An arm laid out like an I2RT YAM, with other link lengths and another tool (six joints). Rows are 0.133 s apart.
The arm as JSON. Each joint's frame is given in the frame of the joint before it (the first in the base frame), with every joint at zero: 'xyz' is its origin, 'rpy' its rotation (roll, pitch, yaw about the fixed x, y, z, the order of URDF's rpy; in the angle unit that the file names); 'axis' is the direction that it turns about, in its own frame. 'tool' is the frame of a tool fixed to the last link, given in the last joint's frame.
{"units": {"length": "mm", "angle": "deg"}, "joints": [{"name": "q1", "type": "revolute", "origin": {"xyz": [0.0, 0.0, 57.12], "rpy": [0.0, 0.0, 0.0]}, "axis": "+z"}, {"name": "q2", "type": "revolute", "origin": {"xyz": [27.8, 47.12, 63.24], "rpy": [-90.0, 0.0, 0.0]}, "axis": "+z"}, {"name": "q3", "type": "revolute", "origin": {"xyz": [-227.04, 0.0, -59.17], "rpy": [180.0, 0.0, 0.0]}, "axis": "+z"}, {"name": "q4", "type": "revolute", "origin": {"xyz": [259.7, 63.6, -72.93], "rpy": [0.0, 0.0, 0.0]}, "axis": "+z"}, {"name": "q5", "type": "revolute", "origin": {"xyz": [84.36, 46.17, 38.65], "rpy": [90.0, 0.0, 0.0]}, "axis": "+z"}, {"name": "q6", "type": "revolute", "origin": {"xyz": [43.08, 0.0, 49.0], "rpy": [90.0, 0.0, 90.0]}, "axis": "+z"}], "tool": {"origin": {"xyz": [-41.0, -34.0, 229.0], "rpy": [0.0, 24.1, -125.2]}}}
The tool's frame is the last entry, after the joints.
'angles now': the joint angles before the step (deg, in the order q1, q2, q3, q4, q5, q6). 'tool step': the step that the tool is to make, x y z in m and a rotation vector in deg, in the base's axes. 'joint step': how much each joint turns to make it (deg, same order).
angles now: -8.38 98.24 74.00 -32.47 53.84 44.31
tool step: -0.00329 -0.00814 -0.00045 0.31 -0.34 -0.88
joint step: -1.12 0.00 0.00 0.29 -0.43 0.00
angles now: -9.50 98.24 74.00 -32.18 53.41 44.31
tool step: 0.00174 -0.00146 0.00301 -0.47 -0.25 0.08
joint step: -0.08 -0.01 -0.01 0.83 0.26 -0.63
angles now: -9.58 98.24 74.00 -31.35 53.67 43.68
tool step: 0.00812 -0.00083 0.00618 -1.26 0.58 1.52
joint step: -0.11 0.00 -0.01 2.51 0.14 -3.56
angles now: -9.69 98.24 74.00 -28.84 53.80 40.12
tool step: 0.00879 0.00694 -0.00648 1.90 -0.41 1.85
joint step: 0.00 0.00 0.00 0.48 -2.67 -0.50
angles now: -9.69 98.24 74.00 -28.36 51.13 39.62
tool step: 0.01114 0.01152 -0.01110 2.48 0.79 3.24
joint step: -0.03 0.00 -0.01 0.18 -3.82 -1.81
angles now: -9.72 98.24 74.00 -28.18 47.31 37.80
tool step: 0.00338 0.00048 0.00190 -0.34 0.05 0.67
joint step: -0.02 0.00 0.01 0.82 -0.15 -1.11
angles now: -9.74 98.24 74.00 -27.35 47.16 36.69
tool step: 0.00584 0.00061 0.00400 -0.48 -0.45 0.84
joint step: 0.00 0.01 -0.02 1.52 -0.22 -1.32
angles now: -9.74 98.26 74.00 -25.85 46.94 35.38
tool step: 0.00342 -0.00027 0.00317 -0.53 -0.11 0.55
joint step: -0.04 0.00 0.00 1.03 0.00 -1.14
